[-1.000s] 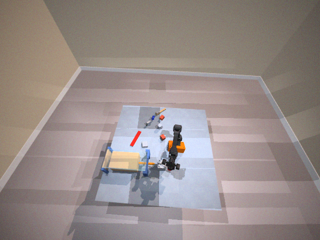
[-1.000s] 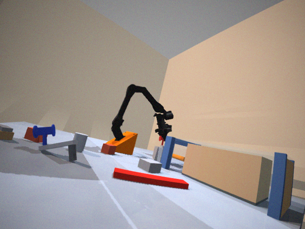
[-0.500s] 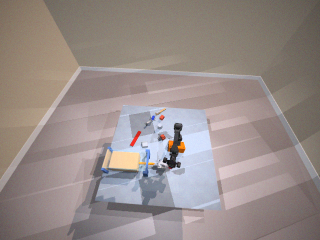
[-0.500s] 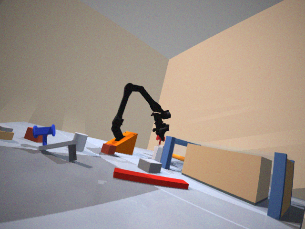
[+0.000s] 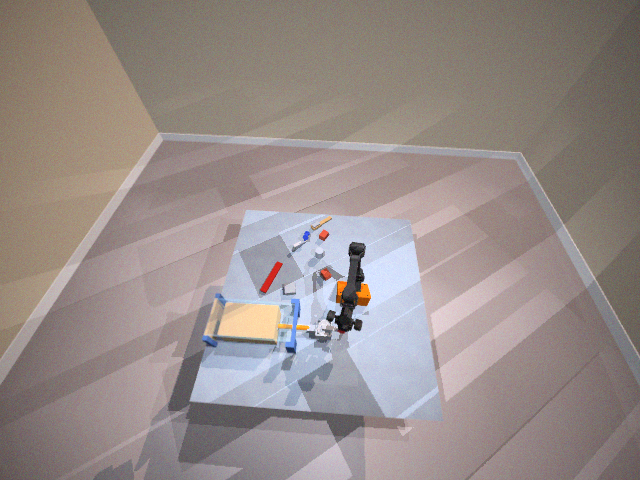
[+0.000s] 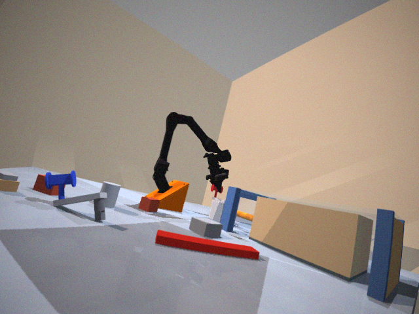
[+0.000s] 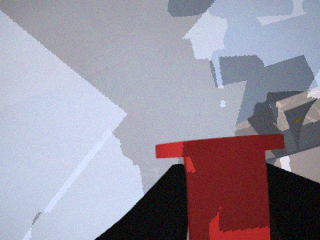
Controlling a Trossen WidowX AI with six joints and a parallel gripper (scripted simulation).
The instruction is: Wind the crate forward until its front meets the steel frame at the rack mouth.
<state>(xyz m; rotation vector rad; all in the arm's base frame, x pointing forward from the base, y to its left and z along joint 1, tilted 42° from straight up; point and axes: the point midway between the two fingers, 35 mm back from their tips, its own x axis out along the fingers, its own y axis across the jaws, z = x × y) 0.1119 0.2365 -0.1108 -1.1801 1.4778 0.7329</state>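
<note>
Right now my gripper tip is 3 cm short of the red-knobbed winch handle, 2 cm to the left of it and 3 cm above it. From my gripper tip the other things lie so: red knob: 1 cm behind, 2 cm to the right; blue frame: 25 cm ahead, 5 cm to the right, 3 cm below; winch: 8 cm ahead, 4 cm to the right, 10 cm below.
</note>
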